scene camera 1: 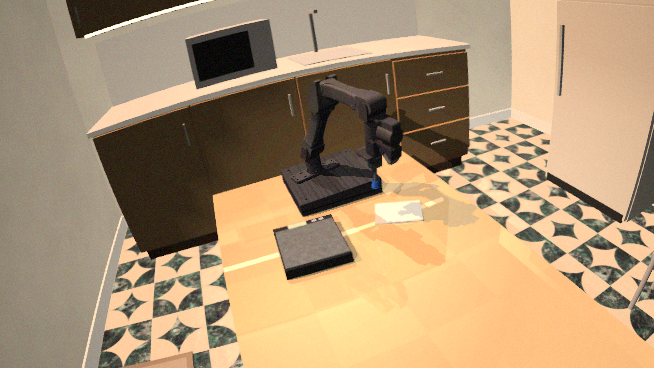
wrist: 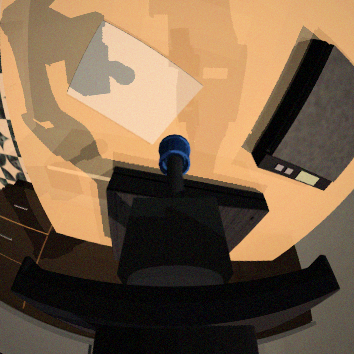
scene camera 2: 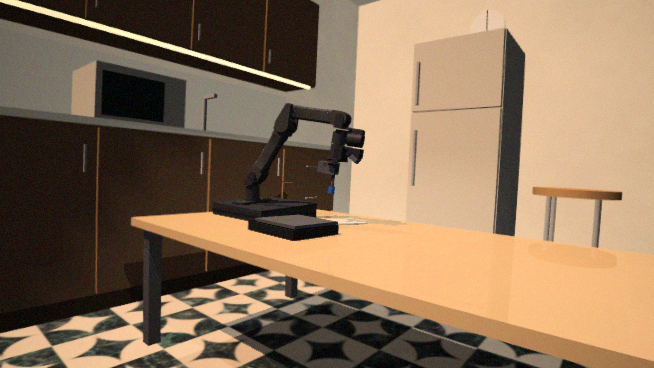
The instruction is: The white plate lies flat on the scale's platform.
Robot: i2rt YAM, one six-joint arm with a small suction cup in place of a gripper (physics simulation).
Scene:
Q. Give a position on the suction cup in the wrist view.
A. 173, 143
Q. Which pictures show the scale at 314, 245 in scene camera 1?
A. Scene camera 1, the wrist view and scene camera 2: all of them.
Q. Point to a white plate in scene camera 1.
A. At 406, 211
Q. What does the suction cup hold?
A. Nothing.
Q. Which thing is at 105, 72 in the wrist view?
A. A white plate.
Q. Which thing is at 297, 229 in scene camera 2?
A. A scale.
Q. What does the scale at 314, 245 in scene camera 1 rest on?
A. The table.

